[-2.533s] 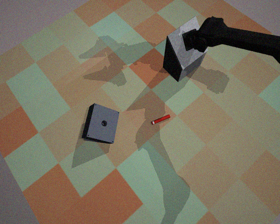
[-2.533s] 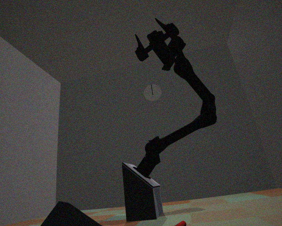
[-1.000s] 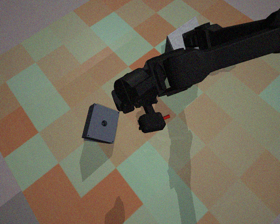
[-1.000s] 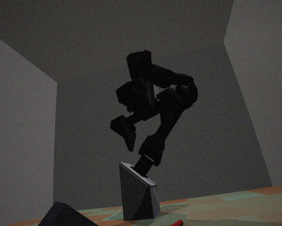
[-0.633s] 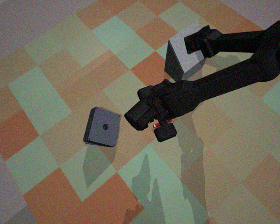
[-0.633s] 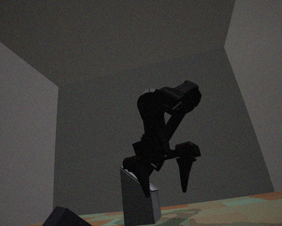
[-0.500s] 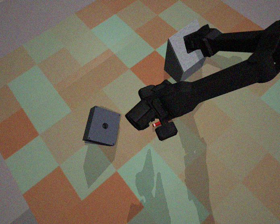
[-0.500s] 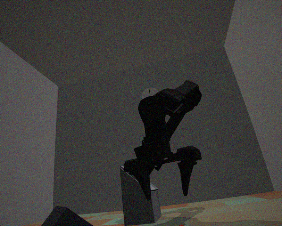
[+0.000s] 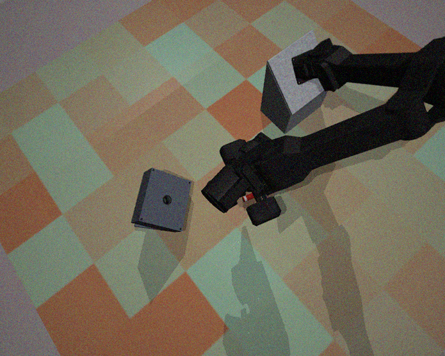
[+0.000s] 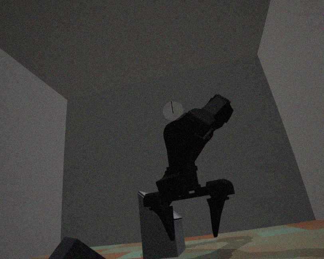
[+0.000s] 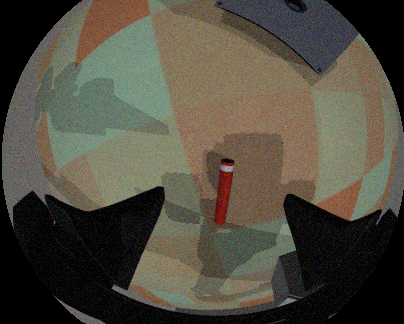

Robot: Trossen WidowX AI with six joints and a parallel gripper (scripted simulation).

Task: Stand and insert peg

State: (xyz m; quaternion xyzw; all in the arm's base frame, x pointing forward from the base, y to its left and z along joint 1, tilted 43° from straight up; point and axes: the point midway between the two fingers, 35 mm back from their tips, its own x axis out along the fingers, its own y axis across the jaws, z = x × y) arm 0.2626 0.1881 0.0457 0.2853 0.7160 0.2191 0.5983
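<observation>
Right now my gripper tip is 1 cm past the red peg and 6 cm above it. From my gripper tip the other things lie so: sloped panel 19 cm ahead, 10 cm to the right, 2 cm below.
</observation>
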